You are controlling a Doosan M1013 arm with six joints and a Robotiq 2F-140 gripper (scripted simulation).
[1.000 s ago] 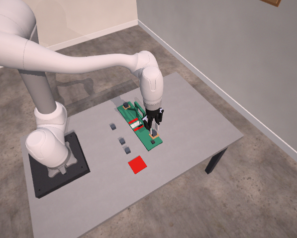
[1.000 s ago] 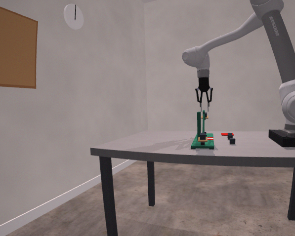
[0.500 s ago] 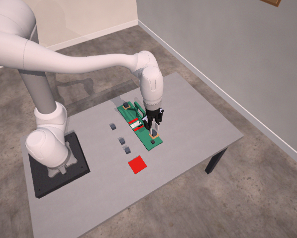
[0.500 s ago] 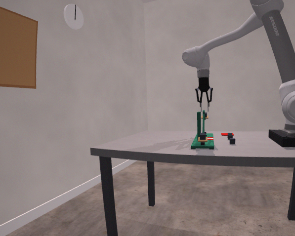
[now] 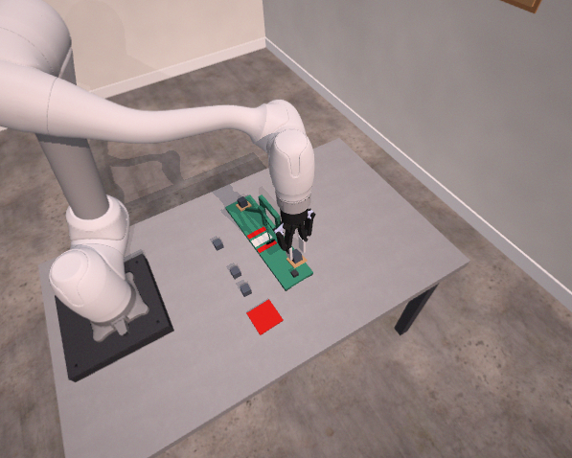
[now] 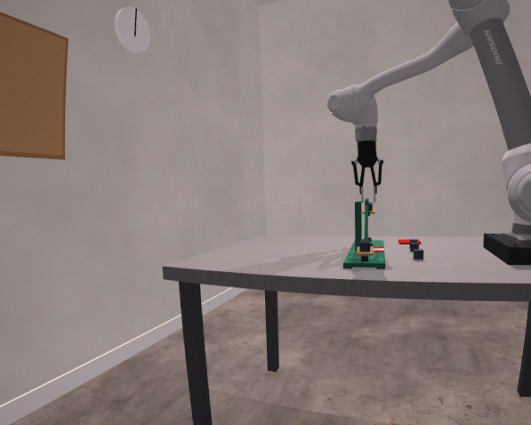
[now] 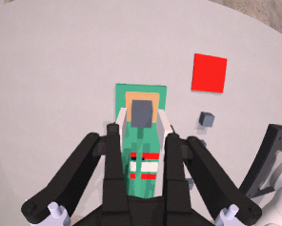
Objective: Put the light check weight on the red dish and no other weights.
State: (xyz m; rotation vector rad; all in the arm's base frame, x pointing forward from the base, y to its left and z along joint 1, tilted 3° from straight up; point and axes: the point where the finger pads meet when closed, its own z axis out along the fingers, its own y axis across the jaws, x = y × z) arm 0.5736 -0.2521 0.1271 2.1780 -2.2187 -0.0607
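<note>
Now: hand 200 mm above the red dish, 170 mm past it and 50 mm to the left of it. Also, from my hand: green rocker balance (200 mm to the left, 110 mm below).
</note>
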